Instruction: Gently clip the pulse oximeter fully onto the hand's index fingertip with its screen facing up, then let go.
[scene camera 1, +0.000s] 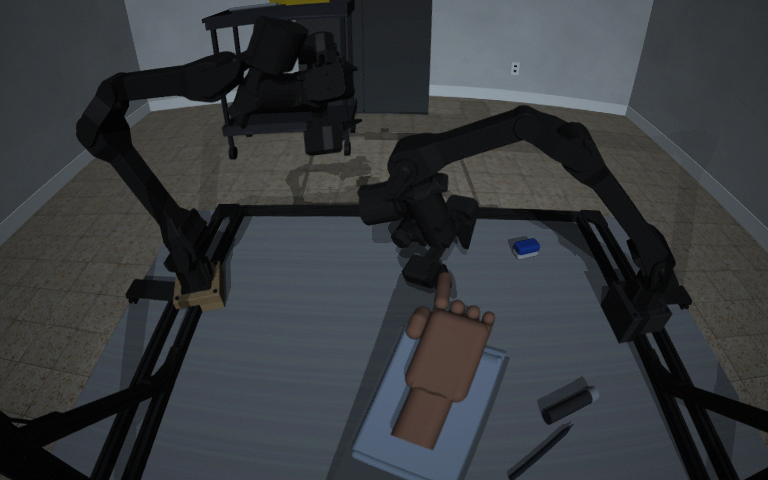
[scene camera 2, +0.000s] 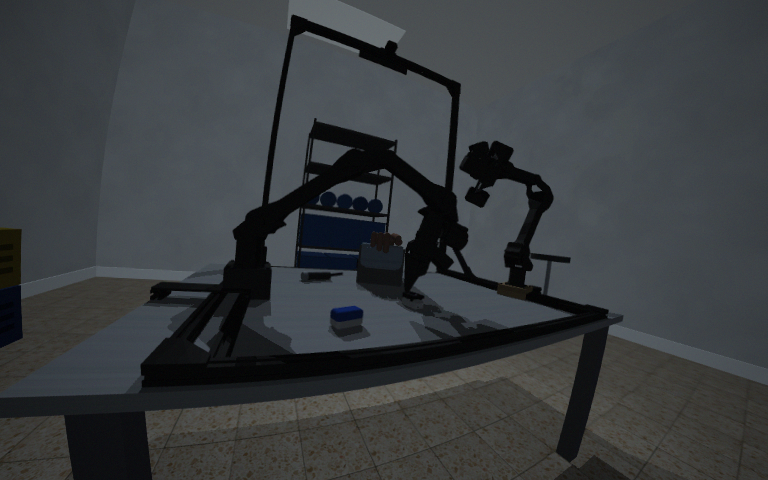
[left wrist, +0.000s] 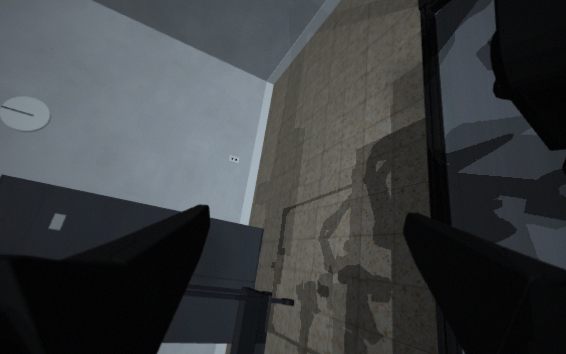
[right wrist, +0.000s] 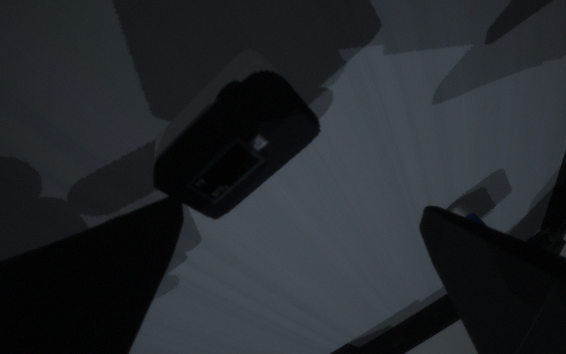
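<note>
The pulse oximeter (right wrist: 292, 135), black above with a paler lower half, shows its screen towards the right wrist camera. It is just beyond the left-hand fingertip in that view, not between the fingers; contact is unclear. In scene camera 2 a small dark shape at the right gripper's tips appears to be the oximeter (scene camera 2: 414, 296), low over the table. My right gripper (right wrist: 304, 213) is open; its tips are hidden in scene camera 1. The brown hand (scene camera 1: 447, 356) (scene camera 2: 385, 242) rests palm-down, its index finger (scene camera 1: 443, 289) extended. My left gripper (left wrist: 307, 218) is open and empty, raised beyond the table.
The hand lies on a pale blue block (scene camera 1: 376, 421) (scene camera 2: 380, 261). A blue-and-white block (scene camera 1: 526, 247) (scene camera 2: 346, 316) is at the back right in scene camera 1. A dark cylinder (scene camera 1: 567, 405) and a pen (scene camera 1: 540, 451) lie right of the hand. Black rails (scene camera 1: 300, 210) edge the table.
</note>
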